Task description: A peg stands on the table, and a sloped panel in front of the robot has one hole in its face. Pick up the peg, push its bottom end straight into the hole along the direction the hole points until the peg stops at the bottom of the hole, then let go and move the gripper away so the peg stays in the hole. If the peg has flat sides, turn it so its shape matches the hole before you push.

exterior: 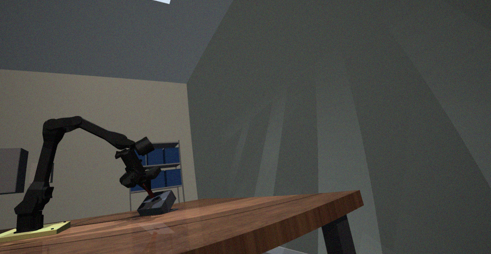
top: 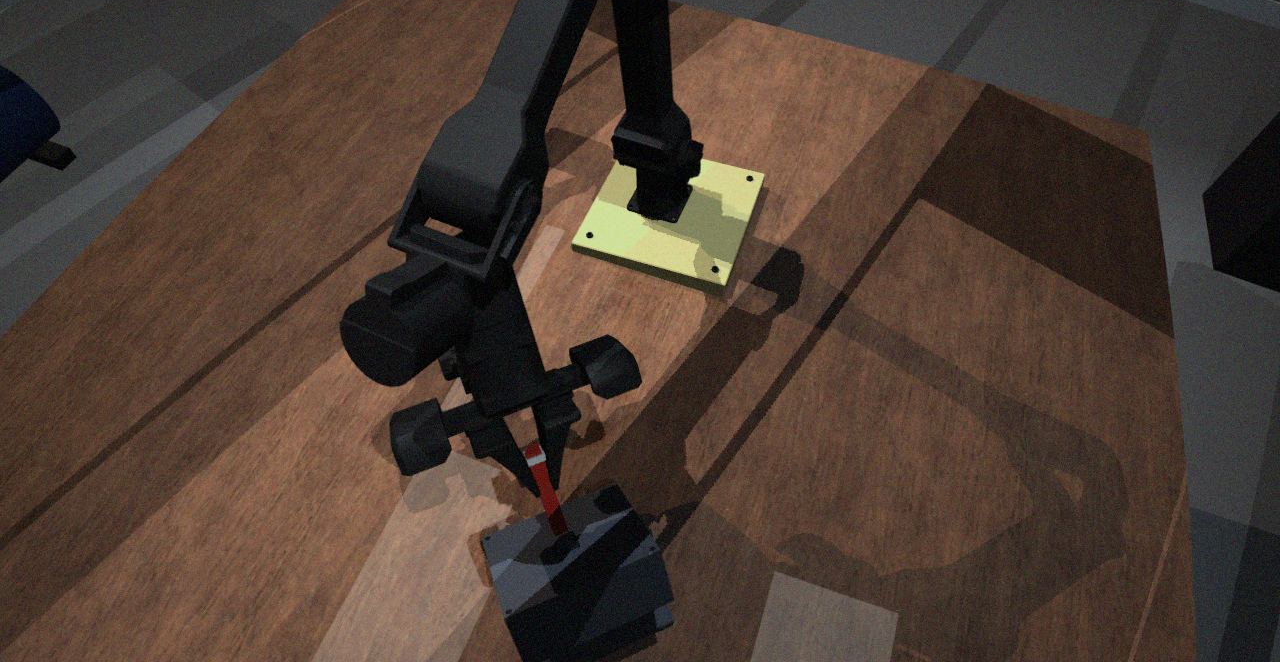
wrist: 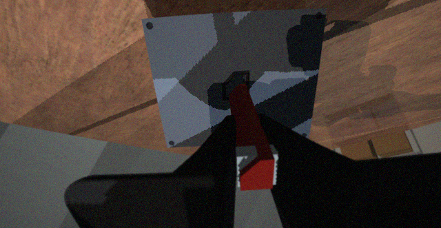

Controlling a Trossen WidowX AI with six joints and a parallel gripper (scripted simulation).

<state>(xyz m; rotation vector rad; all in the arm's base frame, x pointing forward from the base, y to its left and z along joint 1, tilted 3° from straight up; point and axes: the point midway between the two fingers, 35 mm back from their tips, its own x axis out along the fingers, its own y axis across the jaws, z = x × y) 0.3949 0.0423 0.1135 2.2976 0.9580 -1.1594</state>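
The red peg is 1 cm behind my gripper tip, 1 cm to the right of it and 1 cm above it. The rest, counted from my gripper tip: grey sloped panel: 3 cm ahead, 4 cm to the left, 7 cm below.
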